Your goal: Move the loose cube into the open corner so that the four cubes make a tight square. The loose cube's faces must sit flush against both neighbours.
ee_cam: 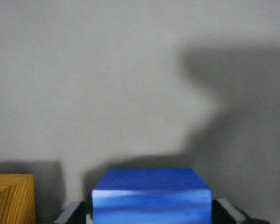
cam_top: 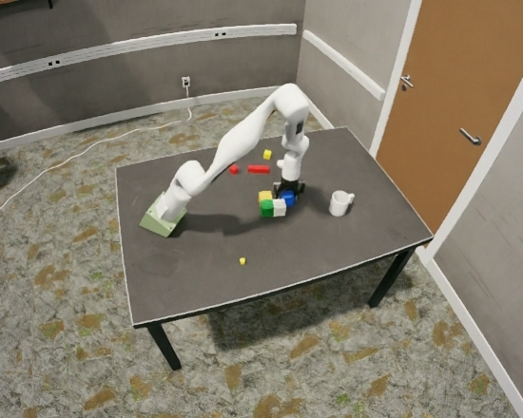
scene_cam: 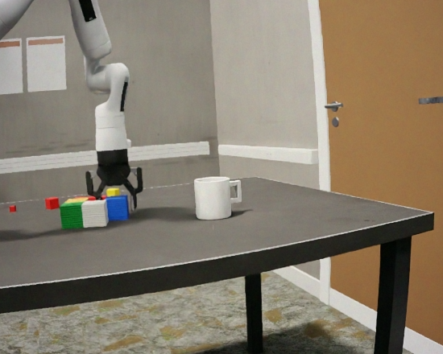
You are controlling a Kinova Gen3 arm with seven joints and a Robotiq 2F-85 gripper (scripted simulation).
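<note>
The blue cube is right at my hand. Round my hand: white mug: 180 mm ahead, 160 mm to the right, 10 mm above; then tiny yellow cube: 340 mm behind, 180 mm to the right, 20 mm below; then red bar: 240 mm to the left, 10 mm below.
</note>
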